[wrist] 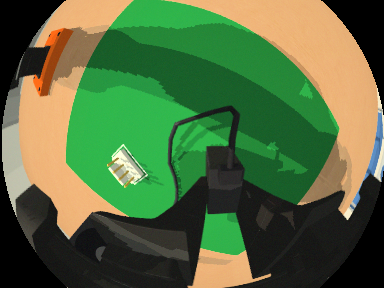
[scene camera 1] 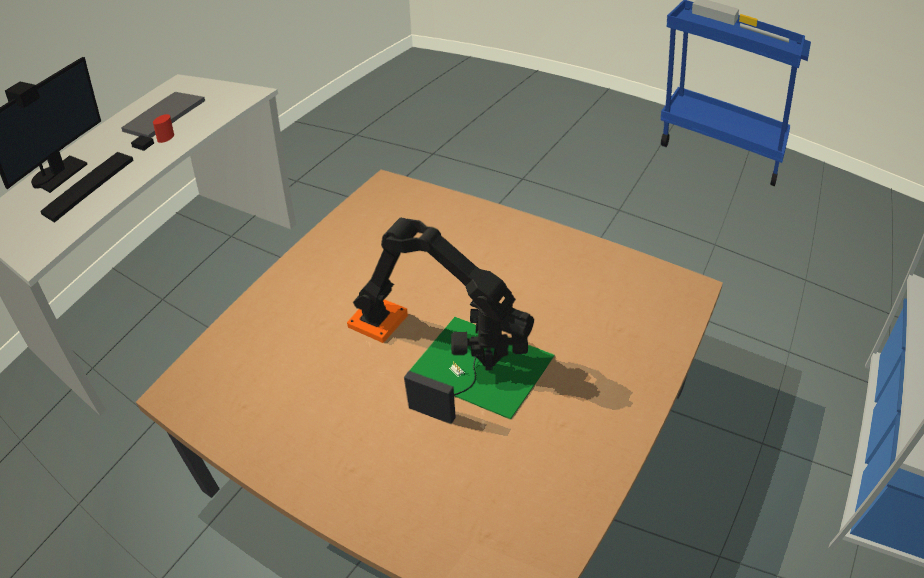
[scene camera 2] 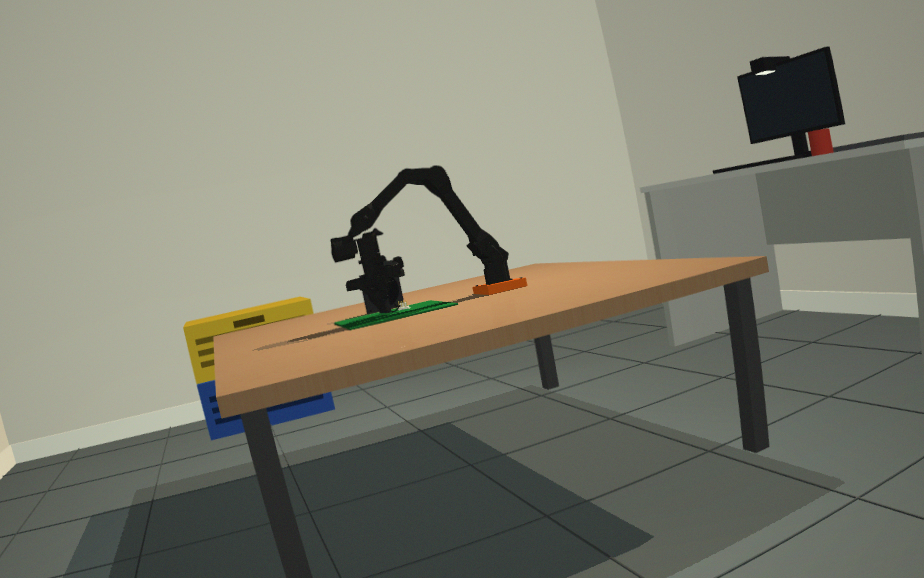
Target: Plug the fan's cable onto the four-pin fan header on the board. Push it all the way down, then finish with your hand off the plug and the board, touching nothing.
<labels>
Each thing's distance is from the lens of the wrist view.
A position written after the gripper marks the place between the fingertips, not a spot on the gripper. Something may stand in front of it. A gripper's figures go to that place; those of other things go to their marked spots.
gripper (wrist: 218, 181): 0.10 m
black fan plug (wrist: 224, 185): 0.07 m
black fan (wrist: 86, 239): 0.23 m
The marked spots on the black fan plug and the black fan are 0.21 m apart.
</labels>
